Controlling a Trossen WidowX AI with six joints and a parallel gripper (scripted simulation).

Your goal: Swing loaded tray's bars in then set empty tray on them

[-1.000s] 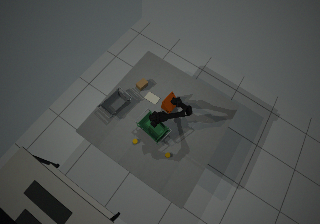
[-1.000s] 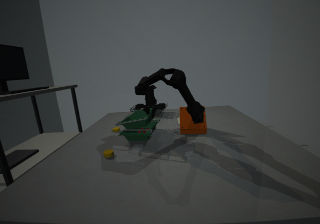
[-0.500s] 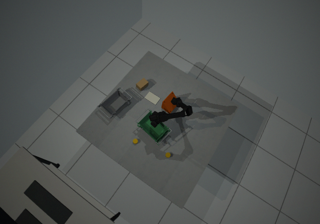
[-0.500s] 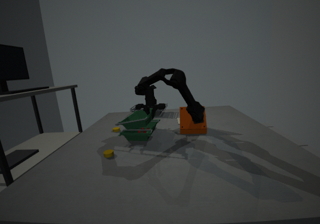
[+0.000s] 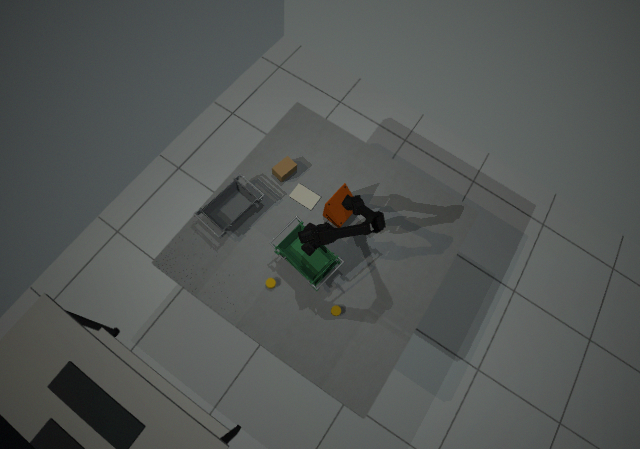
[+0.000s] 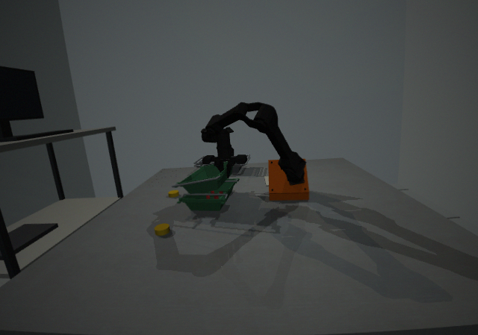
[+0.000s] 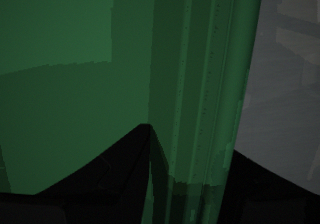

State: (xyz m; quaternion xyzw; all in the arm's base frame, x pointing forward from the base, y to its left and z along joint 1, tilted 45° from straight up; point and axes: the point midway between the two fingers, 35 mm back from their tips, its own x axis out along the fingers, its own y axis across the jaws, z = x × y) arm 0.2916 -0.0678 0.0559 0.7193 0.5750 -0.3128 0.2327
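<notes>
The green tray is 70 mm ahead of my gripper tip, 20 mm to the right of it and 20 mm above it. From my gripper tip the other things lie so: white pad (240 mm behind, 220 mm to the right, 100 mm below); then brown box (400 mm to the right, 310 mm behind, 70 mm below).
</notes>
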